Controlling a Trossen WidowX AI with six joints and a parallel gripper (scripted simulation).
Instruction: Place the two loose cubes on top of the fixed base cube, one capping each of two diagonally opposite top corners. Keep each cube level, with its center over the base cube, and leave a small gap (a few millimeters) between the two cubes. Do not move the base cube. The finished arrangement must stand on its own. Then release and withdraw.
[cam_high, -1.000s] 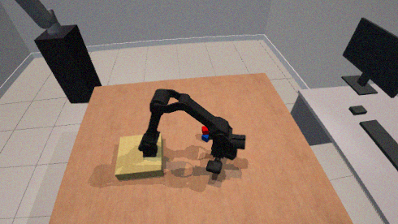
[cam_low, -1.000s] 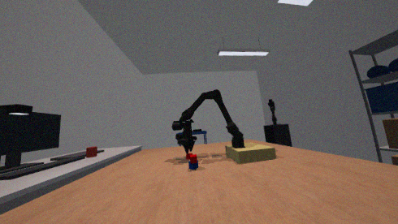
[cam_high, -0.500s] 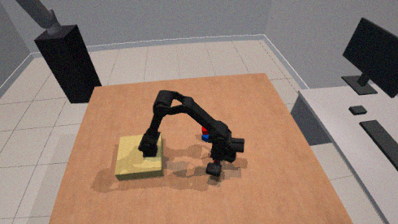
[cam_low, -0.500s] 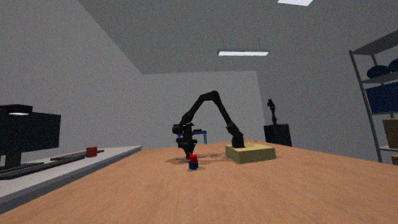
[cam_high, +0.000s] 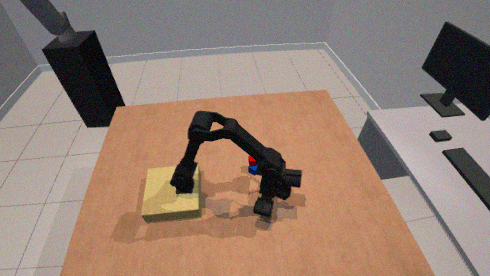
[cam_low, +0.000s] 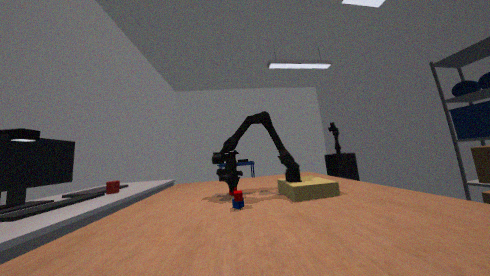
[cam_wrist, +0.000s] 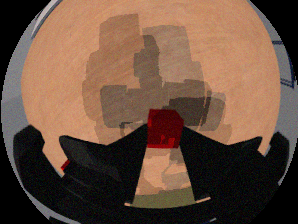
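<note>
Now: gripper tip 170 mm to the right of the blue cube, 40 mm past it and 10 mm above it.
</note>
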